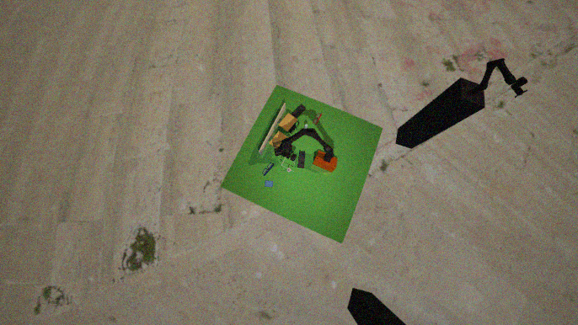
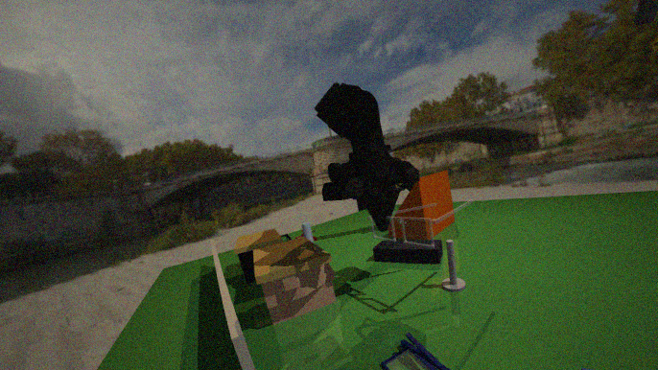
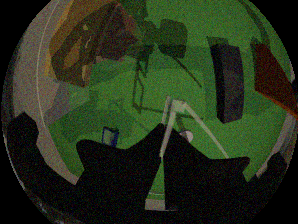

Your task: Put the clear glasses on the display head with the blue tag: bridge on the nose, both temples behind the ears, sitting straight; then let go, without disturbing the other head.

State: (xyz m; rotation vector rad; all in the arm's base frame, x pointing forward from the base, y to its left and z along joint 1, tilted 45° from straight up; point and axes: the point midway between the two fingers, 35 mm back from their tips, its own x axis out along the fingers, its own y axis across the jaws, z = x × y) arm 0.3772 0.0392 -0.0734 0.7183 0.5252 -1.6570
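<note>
My gripper tip is 6 cm past the grey peg, 9 cm to the right of it and 10 cm above it. The rest, counted from my gripper tip: small blue square: 9 cm ahead, 29 cm to the left, 12 cm below; then pale strip: 23 cm ahead, 26 cm to the right, 7 cm below; then display head: 10 cm ahead, 13 cm to the right, 6 cm below.
</note>
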